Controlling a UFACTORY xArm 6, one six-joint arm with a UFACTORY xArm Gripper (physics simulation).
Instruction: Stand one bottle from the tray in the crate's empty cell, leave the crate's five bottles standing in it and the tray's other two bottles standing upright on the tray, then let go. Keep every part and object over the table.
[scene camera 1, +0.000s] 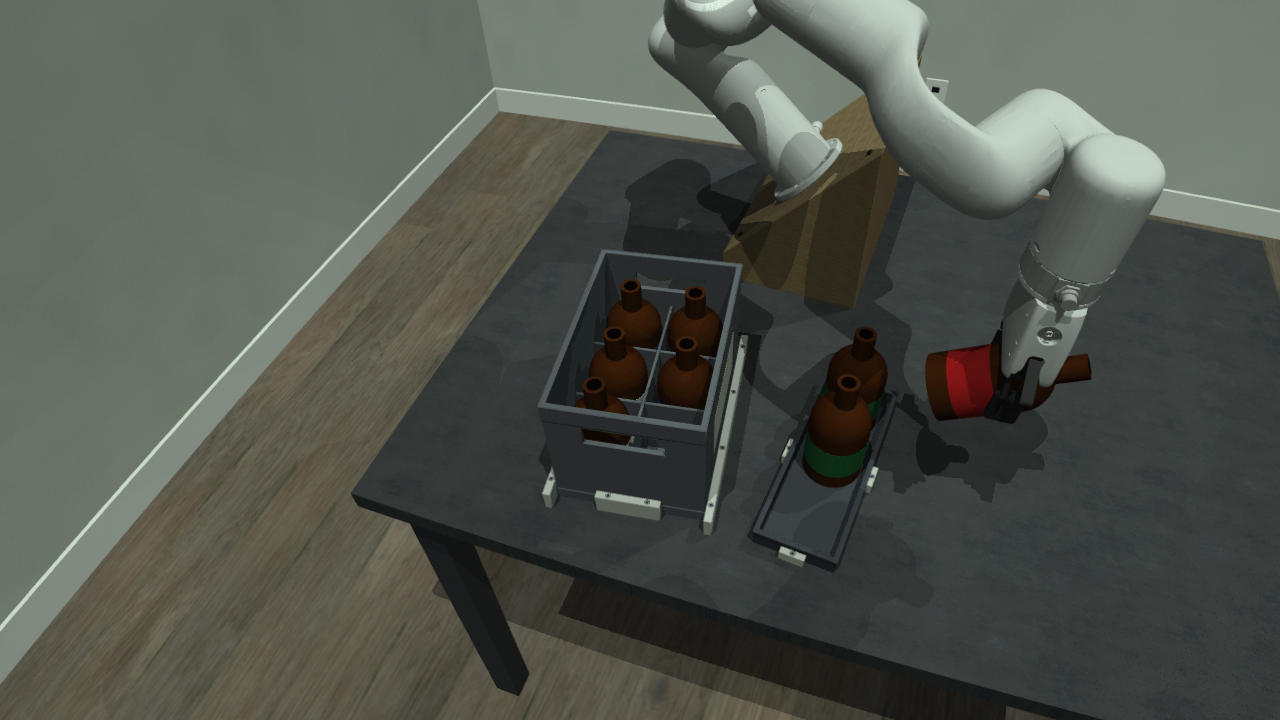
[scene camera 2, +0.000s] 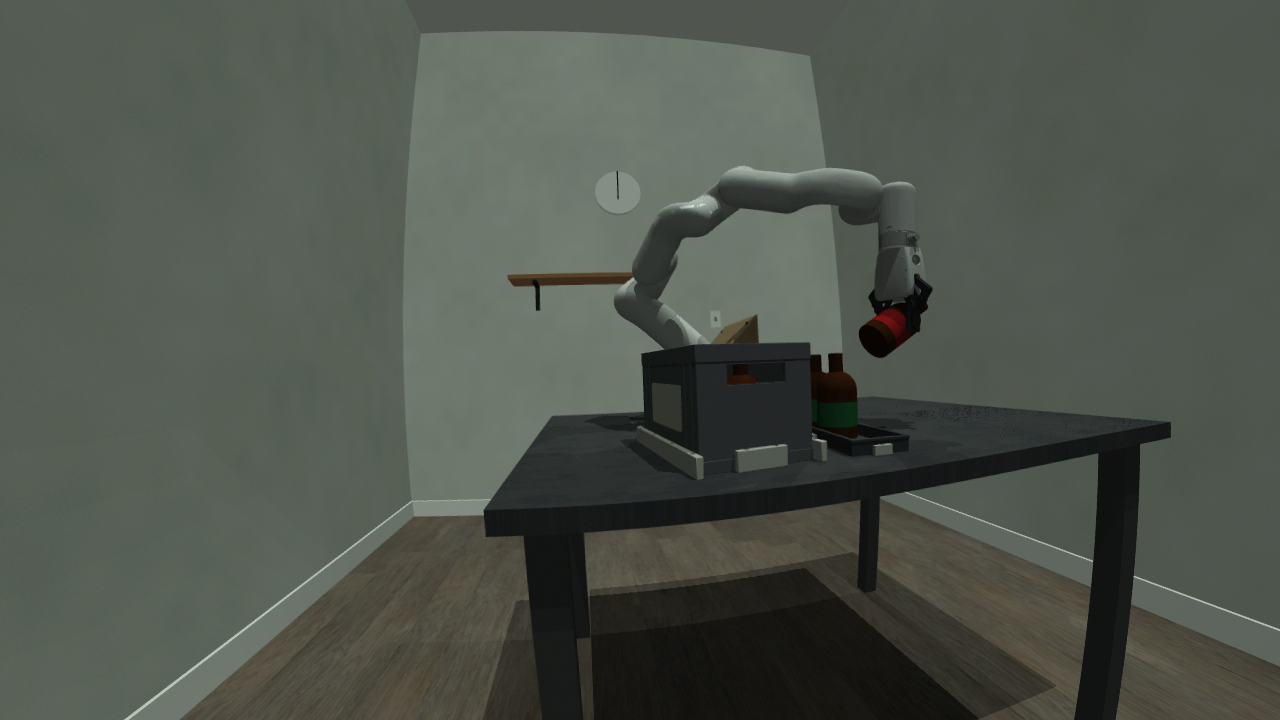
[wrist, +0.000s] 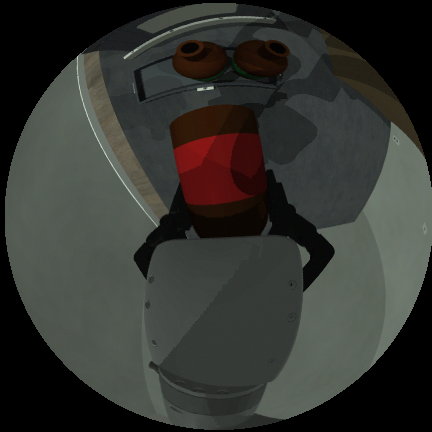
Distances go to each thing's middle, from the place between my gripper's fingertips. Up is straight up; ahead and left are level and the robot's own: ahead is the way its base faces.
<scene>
The red-labelled bottle (scene camera 1: 960, 383) lies 10 mm above my hand. Round my hand: pale block (scene camera 1: 621, 504): 370 mm to the right, 180 mm below, 160 mm ahead.
</scene>
